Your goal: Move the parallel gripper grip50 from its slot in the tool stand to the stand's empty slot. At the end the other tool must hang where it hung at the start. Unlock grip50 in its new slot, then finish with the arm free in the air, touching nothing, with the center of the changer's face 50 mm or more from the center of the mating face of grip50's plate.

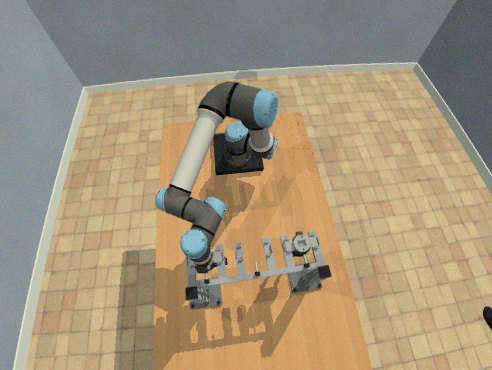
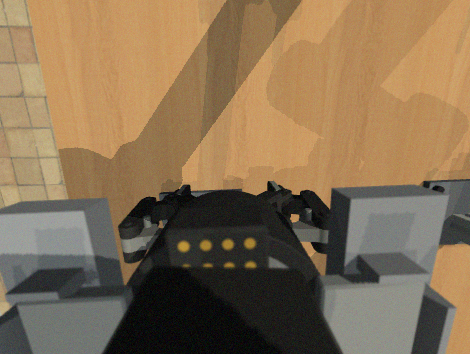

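Pixels of known places: arm's base, link origin: (image 1: 237,155).
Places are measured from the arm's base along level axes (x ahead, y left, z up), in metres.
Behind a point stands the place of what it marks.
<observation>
The arm's black changer (image 1: 202,265) @[y -0.253, x 0.617, z 0.331 m] (image 2: 220,315) is at or just over the plate of the tool in the stand's left slot; whether they touch or are locked is hidden. This tool's body (image 2: 220,215) @[y -0.246, x 0.533, z 0.253 m] is black, with two rows of gold contacts, the nearer row partly covered. Its linked fingers look like the adaptive gripper's; this gripper (image 2: 229,192) stands open between two prongs of the grey stand (image 1: 240,277) @[y -0.141, x 0.673, z 0.245 m] (image 2: 390,235) @[y -0.194, x 0.551, z 0.245 m]. The other tool (image 1: 301,243) @[y 0.109, x 0.612, z 0.251 m], its round plate uncovered, hangs in the right slot; its fingers are hidden. The middle slot is empty.
The stand's feet (image 1: 205,295) @[y -0.299, x 0.685, z 0.046 m] (image 1: 306,281) @[y 0.125, x 0.737, z 0.072 m] rest on the wooden table (image 1: 280,320) @[y -0.013, x 0.859, z -0.038 m]. Short pins stand along the crossbar, one (image 1: 257,269) @[y -0.076, x 0.662, z 0.258 m] at the middle slot. The robot's dark base plate (image 1: 225,166) @[y -0.082, x 0.055, z 0.000 m] is behind the stand. A dark shoe (image 1: 488,317) shows at the right edge.
</observation>
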